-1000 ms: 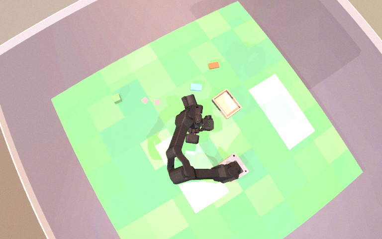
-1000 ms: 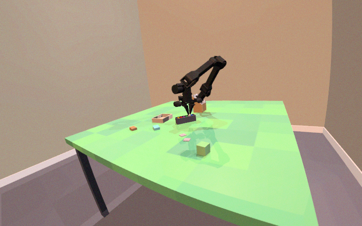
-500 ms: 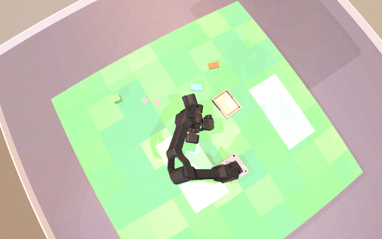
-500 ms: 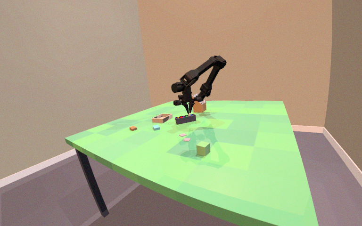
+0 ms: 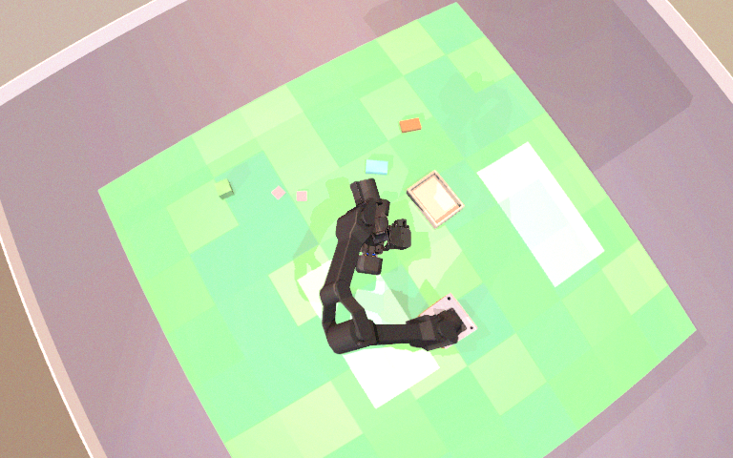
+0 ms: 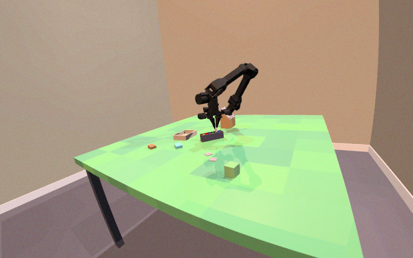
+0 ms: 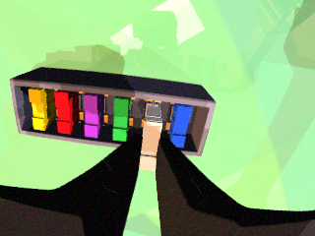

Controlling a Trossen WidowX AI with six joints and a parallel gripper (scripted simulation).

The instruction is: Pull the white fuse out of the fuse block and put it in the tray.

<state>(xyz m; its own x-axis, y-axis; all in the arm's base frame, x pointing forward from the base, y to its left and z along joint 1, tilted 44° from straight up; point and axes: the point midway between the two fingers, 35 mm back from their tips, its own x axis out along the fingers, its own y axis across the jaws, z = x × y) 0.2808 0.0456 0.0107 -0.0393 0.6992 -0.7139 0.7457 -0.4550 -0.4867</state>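
The tan tray is 23 cm to the right of my gripper tip, 6 cm below it and 1 cm ahead of it. Also, from my gripper tip: light blue tile (18 cm ahead, 15 cm to the right, 5 cm below); green cube (36 cm ahead, 25 cm to the left, 4 cm below); orange tile (30 cm to the right, 24 cm ahead, 5 cm below).
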